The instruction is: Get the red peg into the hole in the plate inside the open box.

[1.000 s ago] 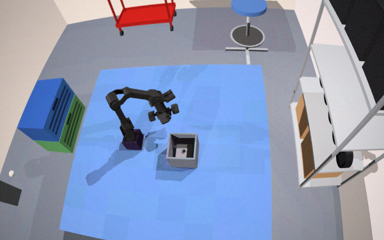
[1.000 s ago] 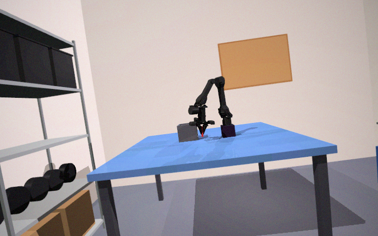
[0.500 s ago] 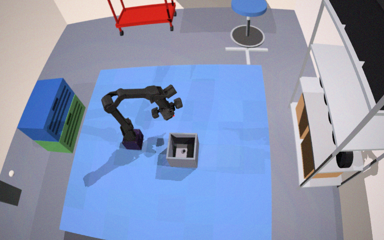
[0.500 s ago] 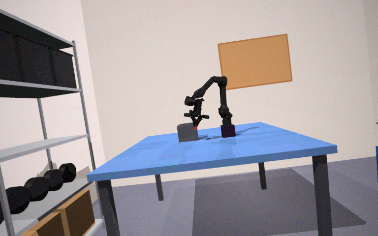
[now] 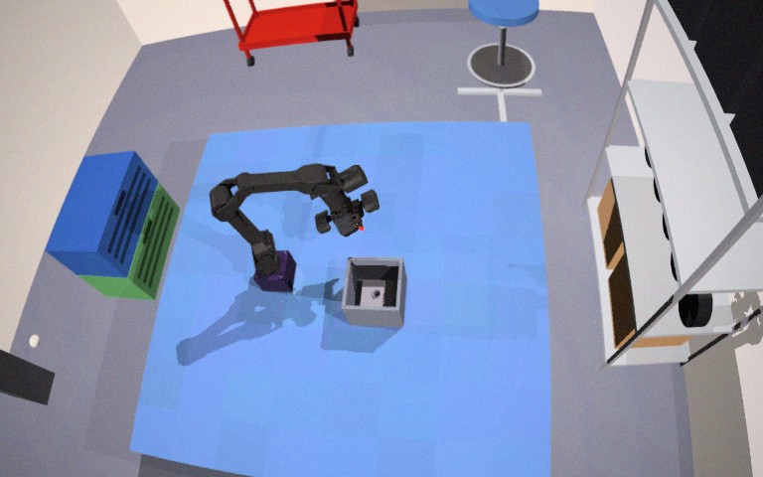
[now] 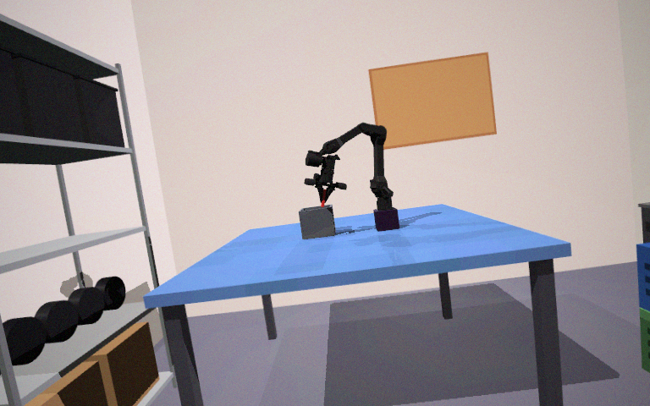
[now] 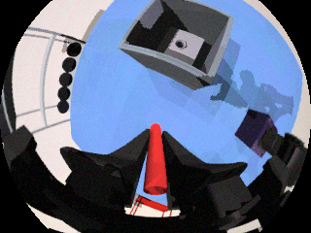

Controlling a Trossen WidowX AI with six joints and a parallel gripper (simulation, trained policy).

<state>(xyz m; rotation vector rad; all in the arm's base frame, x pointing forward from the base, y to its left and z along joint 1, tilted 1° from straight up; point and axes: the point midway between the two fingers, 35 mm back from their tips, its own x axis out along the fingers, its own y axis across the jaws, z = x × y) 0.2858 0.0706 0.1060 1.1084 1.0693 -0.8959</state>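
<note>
Right now the plate is 16 cm to the right of my gripper tip, 12 cm below it and 3 cm ahead of it. The rest, counted from my gripper tip: red peg (2 cm above, 1 cm behind).
</note>
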